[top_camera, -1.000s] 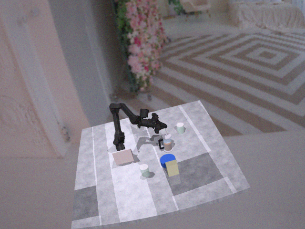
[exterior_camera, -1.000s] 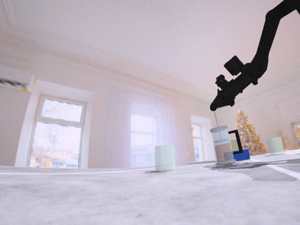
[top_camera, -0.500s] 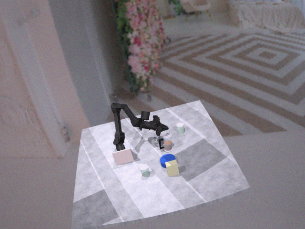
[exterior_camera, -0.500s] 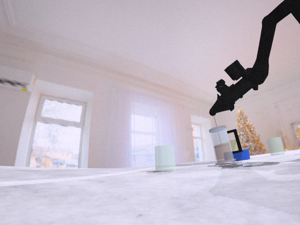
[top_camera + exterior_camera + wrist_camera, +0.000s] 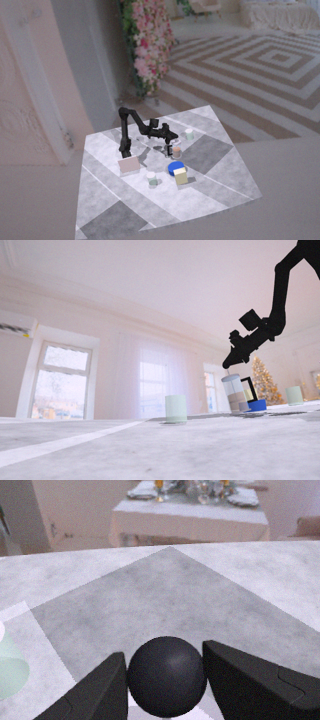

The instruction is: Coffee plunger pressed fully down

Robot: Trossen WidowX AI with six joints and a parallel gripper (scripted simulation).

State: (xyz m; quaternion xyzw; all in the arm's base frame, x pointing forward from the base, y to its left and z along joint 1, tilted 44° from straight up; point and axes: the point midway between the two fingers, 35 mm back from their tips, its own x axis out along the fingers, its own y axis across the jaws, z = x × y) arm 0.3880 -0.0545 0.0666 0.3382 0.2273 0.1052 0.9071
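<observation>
My gripper tip is now 100 mm above the coffee press and 40 mm past it. The rest, counted from my gripper tip: cream cube 290 mm to the right, 140 mm below, 50 mm behind; blue disc 170 mm below, 160 mm to the right, 60 mm behind.
</observation>
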